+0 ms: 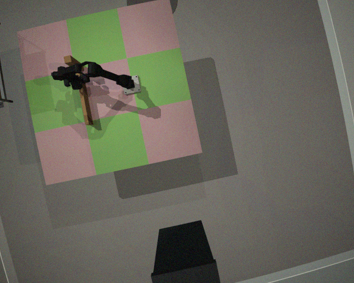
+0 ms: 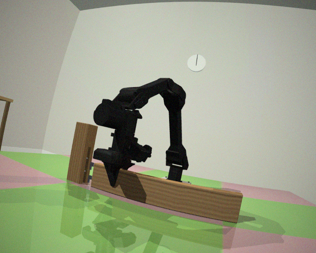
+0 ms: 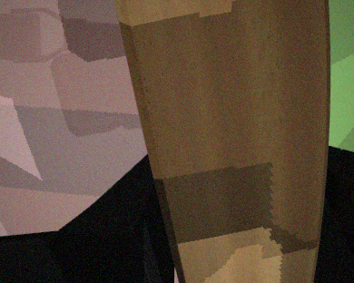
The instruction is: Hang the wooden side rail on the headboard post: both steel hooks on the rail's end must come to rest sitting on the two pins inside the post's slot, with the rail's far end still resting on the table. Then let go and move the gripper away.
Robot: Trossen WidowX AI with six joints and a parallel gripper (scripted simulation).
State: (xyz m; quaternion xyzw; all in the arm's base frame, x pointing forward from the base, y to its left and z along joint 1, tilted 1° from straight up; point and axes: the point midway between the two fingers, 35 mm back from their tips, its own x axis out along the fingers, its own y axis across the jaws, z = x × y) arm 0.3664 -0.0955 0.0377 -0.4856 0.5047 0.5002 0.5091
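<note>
The headboard post is 130 mm to the right of my gripper tip and 70 mm above it.
</note>
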